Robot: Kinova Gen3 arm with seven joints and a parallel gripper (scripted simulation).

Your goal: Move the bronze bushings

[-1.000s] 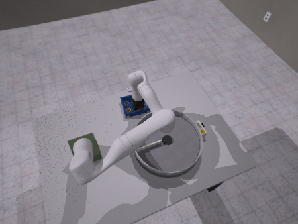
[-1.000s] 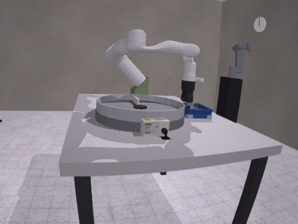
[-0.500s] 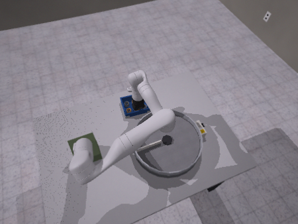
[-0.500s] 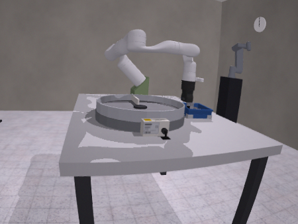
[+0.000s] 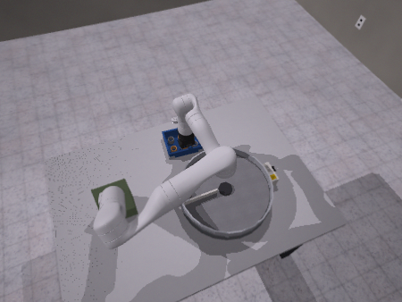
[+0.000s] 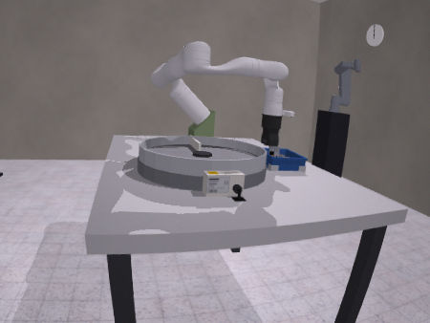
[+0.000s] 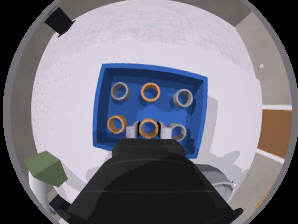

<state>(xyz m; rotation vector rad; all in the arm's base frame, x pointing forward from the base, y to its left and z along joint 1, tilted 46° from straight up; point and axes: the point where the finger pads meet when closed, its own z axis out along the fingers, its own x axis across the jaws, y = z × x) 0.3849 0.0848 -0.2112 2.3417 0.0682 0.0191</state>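
Now: hand 30 mm to the right of the crate and 10 mm above it. Round my hand: turntable 110 mm ahead, 310 mm to the right, 10 mm above; turntable disc 90 mm ahead, 310 mm to the right, 20 mm above.
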